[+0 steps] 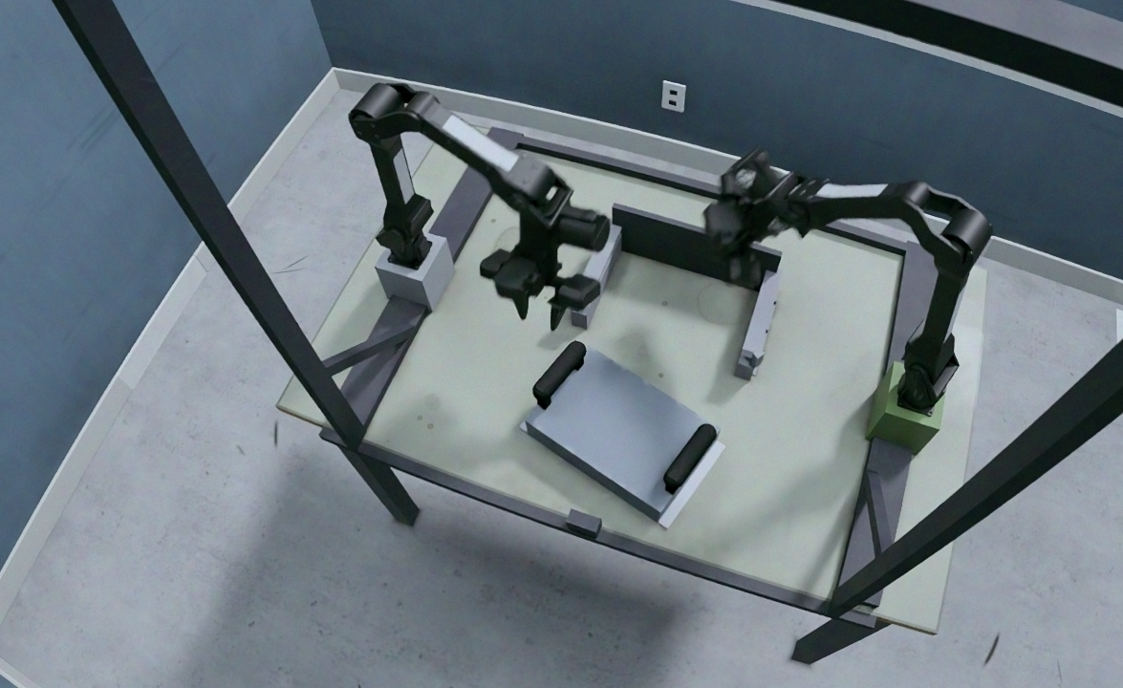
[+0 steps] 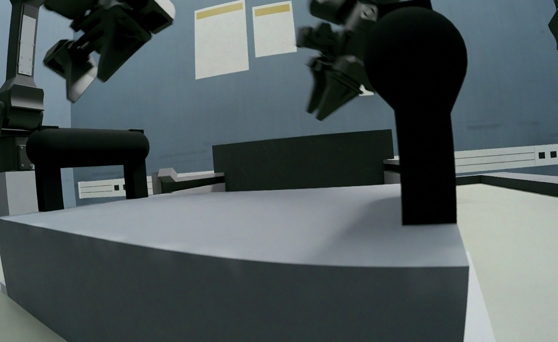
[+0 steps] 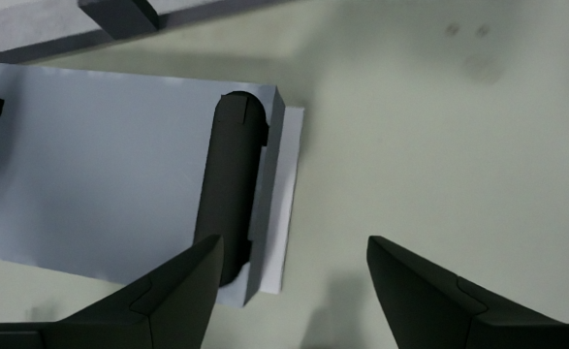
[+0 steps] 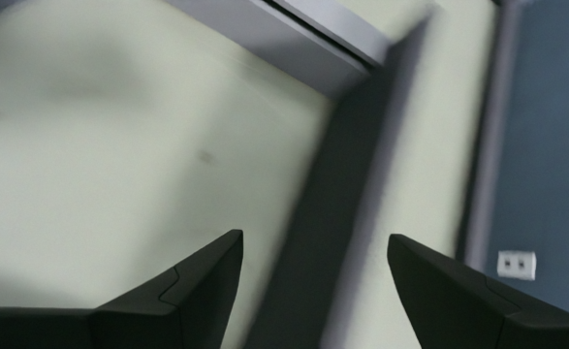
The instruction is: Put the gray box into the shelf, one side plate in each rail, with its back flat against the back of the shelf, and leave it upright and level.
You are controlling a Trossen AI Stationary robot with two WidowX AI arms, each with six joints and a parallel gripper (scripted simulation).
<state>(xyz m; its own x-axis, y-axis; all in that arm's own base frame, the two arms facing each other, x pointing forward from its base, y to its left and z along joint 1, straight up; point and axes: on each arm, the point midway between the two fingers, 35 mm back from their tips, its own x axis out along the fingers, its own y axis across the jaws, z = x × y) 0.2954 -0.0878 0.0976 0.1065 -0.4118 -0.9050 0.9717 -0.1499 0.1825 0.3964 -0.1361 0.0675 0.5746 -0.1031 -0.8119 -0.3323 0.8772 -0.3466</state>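
Right now the dark back wall is 9 cm below my right hand, 5 cm to the left of it and 5 cm ahead of it. From my right hand the other things lie so: gray box (32 cm behind, 12 cm below, 6 cm to the left).
My left gripper is now 170 mm to the left of the gray box, 150 mm above it and 80 mm past it. Round my left hand: dark back wall 290 mm ahead, 190 mm to the right, 120 mm below.
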